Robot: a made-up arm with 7 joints. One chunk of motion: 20 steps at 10 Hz.
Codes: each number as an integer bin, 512 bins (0 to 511) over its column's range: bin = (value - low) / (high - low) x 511, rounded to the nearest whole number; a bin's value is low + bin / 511 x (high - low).
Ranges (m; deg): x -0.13..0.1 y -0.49..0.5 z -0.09..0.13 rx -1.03..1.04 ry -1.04..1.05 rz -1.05..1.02
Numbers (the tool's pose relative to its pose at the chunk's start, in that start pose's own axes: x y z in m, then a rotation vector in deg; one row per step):
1: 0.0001 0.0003 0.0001 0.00 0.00 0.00
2: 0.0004 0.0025 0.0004 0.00 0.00 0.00
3: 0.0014 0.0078 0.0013 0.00 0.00 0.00
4: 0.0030 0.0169 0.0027 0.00 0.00 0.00
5: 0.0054 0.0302 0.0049 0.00 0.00 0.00
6: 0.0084 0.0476 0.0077 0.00 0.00 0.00
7: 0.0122 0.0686 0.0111 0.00 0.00 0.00
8: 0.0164 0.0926 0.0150 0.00 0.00 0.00
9: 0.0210 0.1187 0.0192 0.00 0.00 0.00
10: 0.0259 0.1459 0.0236 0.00 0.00 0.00
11: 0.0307 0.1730 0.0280 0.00 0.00 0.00
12: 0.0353 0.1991 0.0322 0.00 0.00 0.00
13: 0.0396 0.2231 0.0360 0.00 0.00 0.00
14: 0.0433 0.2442 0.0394 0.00 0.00 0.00
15: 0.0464 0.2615 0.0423 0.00 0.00 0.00
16: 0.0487 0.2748 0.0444 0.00 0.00 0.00
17: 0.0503 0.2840 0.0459 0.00 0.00 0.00
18: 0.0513 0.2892 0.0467 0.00 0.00 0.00
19: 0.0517 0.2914 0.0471 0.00 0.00 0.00
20: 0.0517 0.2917 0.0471 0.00 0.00 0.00
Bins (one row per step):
1: 289 253 209 254 254 259
2: 290 254 210 254 254 259
3: 292 257 212 254 254 259
4: 295 262 215 254 254 259
5: 301 269 220 254 254 259
6: 307 277 227 254 254 259
7: 316 288 235 254 254 259
8: 325 301 244 254 254 259
9: 335 314 254 254 254 259
10: 346 328 264 254 254 259
11: 357 342 274 254 254 259
12: 367 356 284 254 254 259
13: 377 368 293 254 254 259
14: 385 379 301 254 254 259
15: 392 388 307 254 254 259
16: 397 395 312 254 254 259
17: 401 400 316 254 254 259
18: 403 402 318 254 254 259
19: 404 403 318 254 254 259
20: 404 403 318 254 254 259

